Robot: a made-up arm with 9 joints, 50 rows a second.
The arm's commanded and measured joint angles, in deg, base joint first. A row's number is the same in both.
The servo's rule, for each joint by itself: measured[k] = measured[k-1] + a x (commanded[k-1-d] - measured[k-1]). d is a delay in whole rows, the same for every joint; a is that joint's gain. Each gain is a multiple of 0.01, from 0.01 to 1. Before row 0 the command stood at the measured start. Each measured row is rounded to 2 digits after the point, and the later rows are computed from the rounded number. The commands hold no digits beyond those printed.
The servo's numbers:
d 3
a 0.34 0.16 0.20 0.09 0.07 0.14 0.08 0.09 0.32
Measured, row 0:
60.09, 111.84, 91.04, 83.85, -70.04, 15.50, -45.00, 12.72, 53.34
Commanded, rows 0 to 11:
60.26, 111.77, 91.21, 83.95, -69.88, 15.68, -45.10, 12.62, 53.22
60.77, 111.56, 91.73, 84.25, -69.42, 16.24, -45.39, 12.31, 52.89
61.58, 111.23, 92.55, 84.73, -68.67, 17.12, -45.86, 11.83, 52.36
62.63, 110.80, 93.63, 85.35, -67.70, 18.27, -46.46, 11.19, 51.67
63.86, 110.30, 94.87, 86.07, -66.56, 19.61, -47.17, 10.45, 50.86
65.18, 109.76, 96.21, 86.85, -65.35, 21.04, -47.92, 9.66, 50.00
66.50, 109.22, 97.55, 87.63, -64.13, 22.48, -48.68, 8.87, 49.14
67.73, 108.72, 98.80, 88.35, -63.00, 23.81, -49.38, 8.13, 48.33
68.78, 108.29, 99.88, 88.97, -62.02, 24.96, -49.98, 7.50, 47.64
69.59, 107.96, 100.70, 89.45, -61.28, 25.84, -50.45, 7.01, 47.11
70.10, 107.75, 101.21, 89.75, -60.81, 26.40, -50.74, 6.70, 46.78
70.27, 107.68, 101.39, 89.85, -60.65, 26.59, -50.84, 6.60, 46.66
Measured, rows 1 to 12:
60.09, 111.84, 91.04, 83.85, -70.04, 15.50, -45.00, 12.72, 53.34
60.09, 111.84, 91.04, 83.85, -70.04, 15.50, -45.00, 12.72, 53.34
60.09, 111.84, 91.04, 83.85, -70.04, 15.50, -45.00, 12.72, 53.34
60.15, 111.83, 91.07, 83.86, -70.03, 15.53, -45.01, 12.71, 53.30
60.36, 111.79, 91.20, 83.90, -69.99, 15.63, -45.04, 12.67, 53.17
60.77, 111.70, 91.47, 83.97, -69.90, 15.84, -45.11, 12.59, 52.91
61.40, 111.56, 91.90, 84.09, -69.75, 16.18, -45.22, 12.46, 52.51
62.24, 111.36, 92.49, 84.27, -69.53, 16.66, -45.38, 12.28, 51.98
63.24, 111.10, 93.23, 84.50, -69.24, 17.27, -45.58, 12.04, 51.35
64.35, 110.80, 94.09, 84.78, -68.88, 18.00, -45.83, 11.75, 50.64
65.50, 110.47, 95.03, 85.10, -68.47, 18.81, -46.11, 11.42, 49.90
66.62, 110.12, 96.00, 85.45, -68.02, 19.67, -46.42, 11.07, 49.18

